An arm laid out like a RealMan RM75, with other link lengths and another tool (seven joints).
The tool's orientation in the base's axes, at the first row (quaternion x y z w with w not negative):
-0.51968 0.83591 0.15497 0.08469
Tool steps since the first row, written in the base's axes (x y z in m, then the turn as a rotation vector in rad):
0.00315 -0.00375 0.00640 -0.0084 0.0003 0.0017
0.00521 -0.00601 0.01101 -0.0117 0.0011 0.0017
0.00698 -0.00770 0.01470 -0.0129 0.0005 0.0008
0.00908 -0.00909 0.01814 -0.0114 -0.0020 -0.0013
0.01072 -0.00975 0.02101 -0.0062 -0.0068 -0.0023
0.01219 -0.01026 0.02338 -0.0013 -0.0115 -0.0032
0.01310 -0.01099 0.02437 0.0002 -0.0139 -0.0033
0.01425 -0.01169 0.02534 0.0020 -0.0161 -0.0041
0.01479 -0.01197 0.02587 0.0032 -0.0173 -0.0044
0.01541 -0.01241 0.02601 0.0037 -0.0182 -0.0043
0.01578 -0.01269 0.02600 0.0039 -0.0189 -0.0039
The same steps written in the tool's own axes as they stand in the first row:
-0.00018 -0.00327 -0.00736 0.0030 0.0079 -0.0013
-0.00059 -0.00526 -0.01251 0.0038 0.0112 -0.0010
-0.00107 -0.00690 -0.01659 0.0051 0.0119 -0.0003
-0.00188 -0.00877 -0.02034 0.0072 0.0092 0.0007
-0.00292 -0.01002 -0.02329 0.0092 0.0024 -0.0001
-0.00386 -0.01114 -0.02572 0.0112 -0.0041 -0.0010
-0.00395 -0.01208 -0.02692 0.0126 -0.0065 -0.0017
-0.00417 -0.01323 -0.02809 0.0139 -0.0091 -0.0018
-0.00433 -0.01374 -0.02870 0.0145 -0.0107 -0.0019
-0.00428 -0.01445 -0.02900 0.0150 -0.0115 -0.0024
-0.00421 -0.01490 -0.02909 0.0154 -0.0119 -0.0030

